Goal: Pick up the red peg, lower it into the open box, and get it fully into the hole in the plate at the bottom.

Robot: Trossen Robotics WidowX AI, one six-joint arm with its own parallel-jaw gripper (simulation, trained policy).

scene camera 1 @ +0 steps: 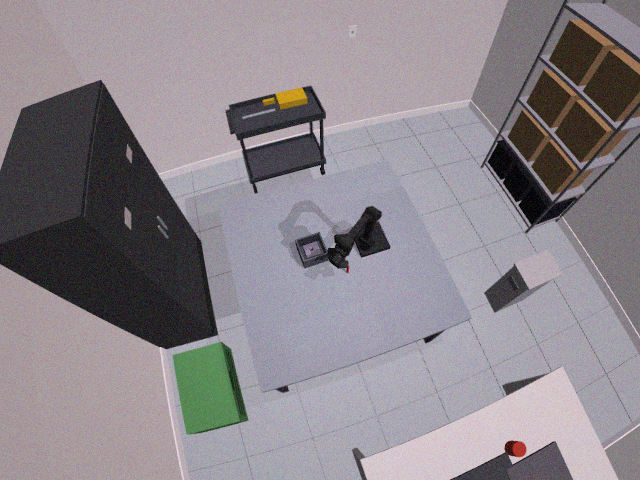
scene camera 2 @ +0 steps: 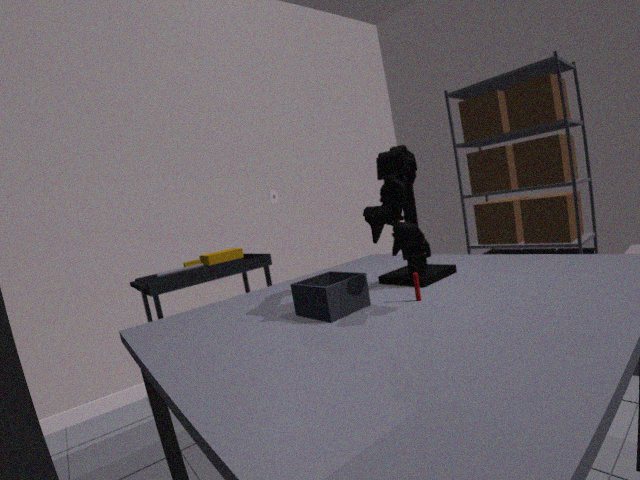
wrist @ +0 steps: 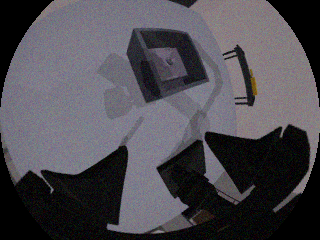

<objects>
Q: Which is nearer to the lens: the pale plate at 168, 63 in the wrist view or the dark box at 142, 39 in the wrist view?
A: The dark box.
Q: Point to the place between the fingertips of my gripper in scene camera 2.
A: At 384, 249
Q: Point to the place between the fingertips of my gripper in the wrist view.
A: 167, 143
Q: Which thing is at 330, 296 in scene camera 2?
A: A dark box.
</objects>
